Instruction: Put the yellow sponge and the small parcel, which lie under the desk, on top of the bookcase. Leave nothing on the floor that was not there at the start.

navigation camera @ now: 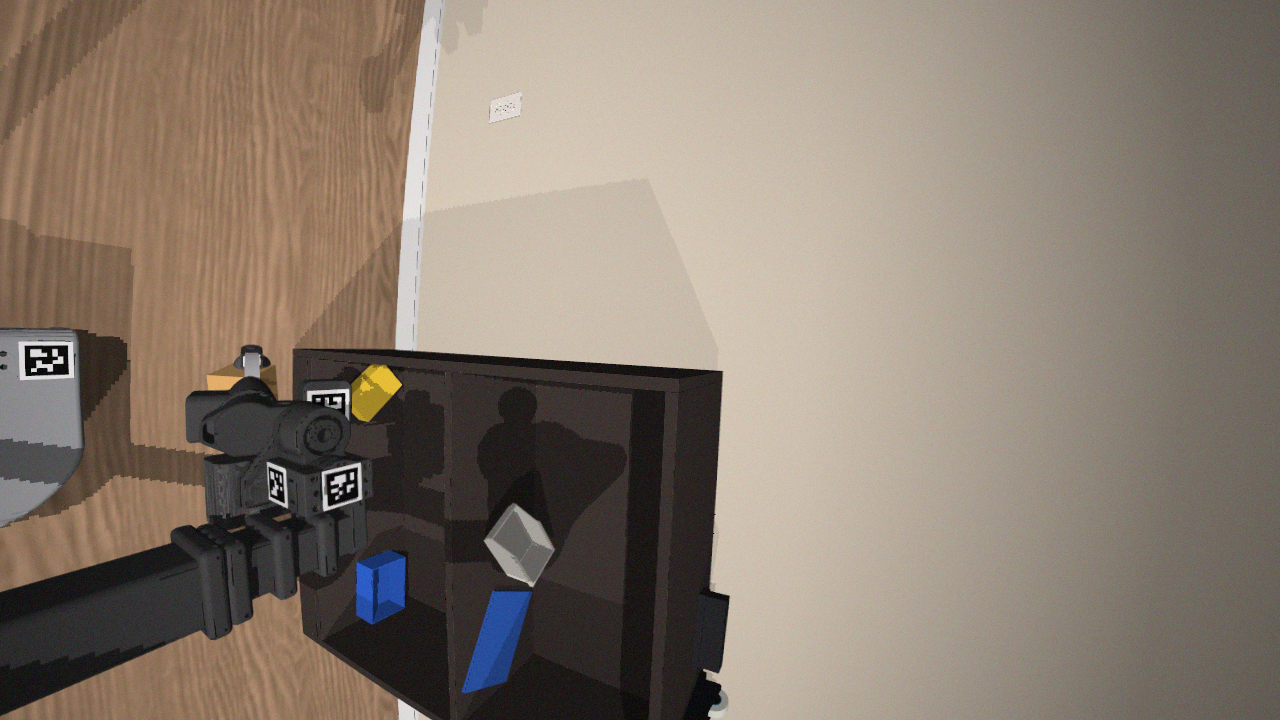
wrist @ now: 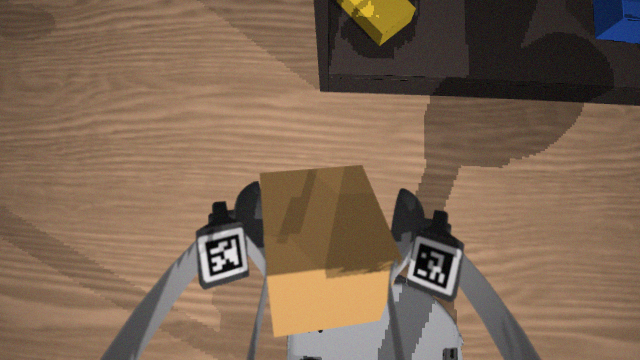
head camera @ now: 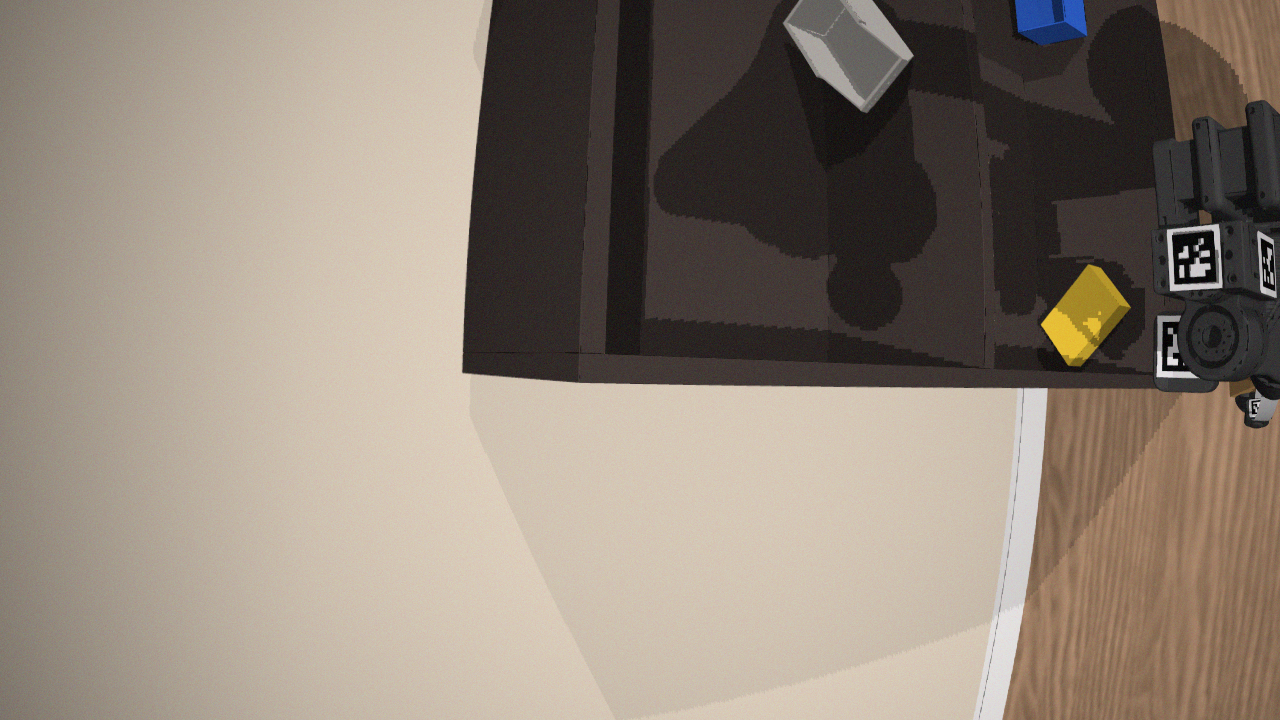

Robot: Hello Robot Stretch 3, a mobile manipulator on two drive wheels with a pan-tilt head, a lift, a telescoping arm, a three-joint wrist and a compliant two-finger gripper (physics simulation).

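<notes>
My gripper is shut on the small parcel, an orange-tan box held between both fingertips, above the wood floor in front of the bookcase. The dark brown bookcase stands against the wall, sideways in the head and navigation views. A yellow block is in its lower compartment; I cannot tell whether it is the yellow sponge. The desk does not show. The upper face of the bookcase is hidden.
Inside the bookcase are a grey block, a blue block and a slanting blue piece. A dark object shows at its top edge. My base is at the left of the navigation view.
</notes>
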